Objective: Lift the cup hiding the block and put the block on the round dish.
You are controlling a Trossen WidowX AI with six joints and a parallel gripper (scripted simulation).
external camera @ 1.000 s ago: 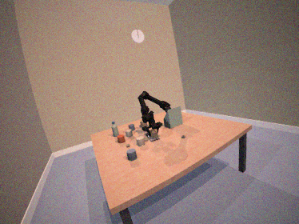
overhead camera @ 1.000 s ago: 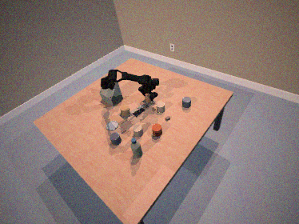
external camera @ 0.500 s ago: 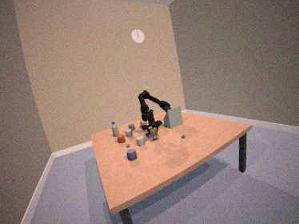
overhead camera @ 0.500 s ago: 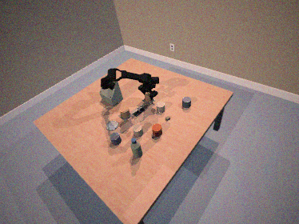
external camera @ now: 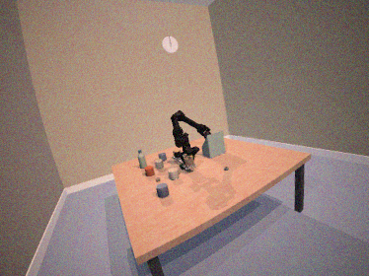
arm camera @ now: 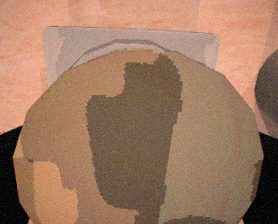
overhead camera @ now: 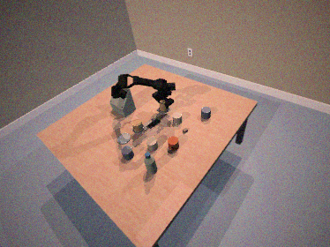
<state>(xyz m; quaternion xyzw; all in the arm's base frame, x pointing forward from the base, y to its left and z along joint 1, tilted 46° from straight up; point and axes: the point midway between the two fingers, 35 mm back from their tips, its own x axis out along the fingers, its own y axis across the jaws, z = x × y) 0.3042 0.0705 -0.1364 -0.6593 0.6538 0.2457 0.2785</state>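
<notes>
The balance lies 14 cm to the right of my gripper tip and 5 cm below it. The rest, counted from my gripper tip: dark block: 25 cm ahead, 5 cm to the right, 7 cm below; then tan cup: 2 cm to the left, 1 cm above; then orange cylinder: 26 cm ahead, 22 cm to the right, 4 cm below.
</notes>
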